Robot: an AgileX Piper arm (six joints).
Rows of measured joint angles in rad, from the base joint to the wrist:
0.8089, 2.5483, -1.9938, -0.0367, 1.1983, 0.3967
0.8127, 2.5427, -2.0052, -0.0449, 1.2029, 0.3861
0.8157, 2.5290, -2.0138, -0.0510, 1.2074, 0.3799
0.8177, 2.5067, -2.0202, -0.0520, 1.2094, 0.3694
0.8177, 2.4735, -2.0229, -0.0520, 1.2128, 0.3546
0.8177, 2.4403, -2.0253, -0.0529, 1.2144, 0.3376
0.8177, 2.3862, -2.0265, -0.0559, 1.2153, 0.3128
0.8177, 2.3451, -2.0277, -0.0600, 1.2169, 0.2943
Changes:
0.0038, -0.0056, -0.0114, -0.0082, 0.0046, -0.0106
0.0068, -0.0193, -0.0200, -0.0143, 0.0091, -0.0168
0.0088, -0.0416, -0.0264, -0.0153, 0.0111, -0.0273
0.0088, -0.0748, -0.0291, -0.0153, 0.0145, -0.0421
0.0088, -0.1080, -0.0315, -0.0162, 0.0161, -0.0591
0.0088, -0.1621, -0.0327, -0.0192, 0.0170, -0.0839
0.0088, -0.2032, -0.0339, -0.0233, 0.0186, -0.1024

